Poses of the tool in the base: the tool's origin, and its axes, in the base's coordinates. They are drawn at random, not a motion.
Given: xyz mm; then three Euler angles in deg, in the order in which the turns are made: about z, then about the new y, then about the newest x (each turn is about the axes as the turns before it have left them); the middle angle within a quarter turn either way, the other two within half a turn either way.
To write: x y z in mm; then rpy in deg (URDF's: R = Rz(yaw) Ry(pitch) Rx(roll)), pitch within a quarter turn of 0, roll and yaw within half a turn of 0. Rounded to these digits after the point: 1 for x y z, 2 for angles.
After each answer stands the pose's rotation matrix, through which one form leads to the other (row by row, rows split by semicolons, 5 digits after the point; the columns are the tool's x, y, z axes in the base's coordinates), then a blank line. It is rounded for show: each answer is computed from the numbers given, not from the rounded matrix.
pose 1, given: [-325.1 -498.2 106.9 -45.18 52.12 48.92]
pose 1, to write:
[-325.1 -498.2 106.9 48.92 52.12 -45.18]
0.43280 0.88549 -0.16909; -0.43553 0.04116 -0.89923; -0.78930 0.46284 0.40347

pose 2, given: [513.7 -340.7 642.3 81.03 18.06 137.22]
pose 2, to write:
[513.7 -340.7 642.3 137.22 18.06 81.03]
0.14824 0.75782 0.63540; 0.93911 0.09354 -0.33065; -0.31001 0.64572 -0.69781

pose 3, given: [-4.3 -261.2 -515.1 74.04 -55.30 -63.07]
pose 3, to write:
[-4.3 -261.2 -515.1 -63.07 -55.30 74.04]
0.15653 -0.23390 -0.95958; 0.54734 0.82927 -0.11285; 0.82214 -0.50755 0.25783

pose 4, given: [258.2 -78.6 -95.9 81.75 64.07 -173.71]
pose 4, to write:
[258.2 -78.6 -95.9 -173.71 64.07 81.75]
0.06275 0.96956 -0.23670; 0.43275 -0.24014 -0.86894; -0.89933 -0.04791 -0.43464

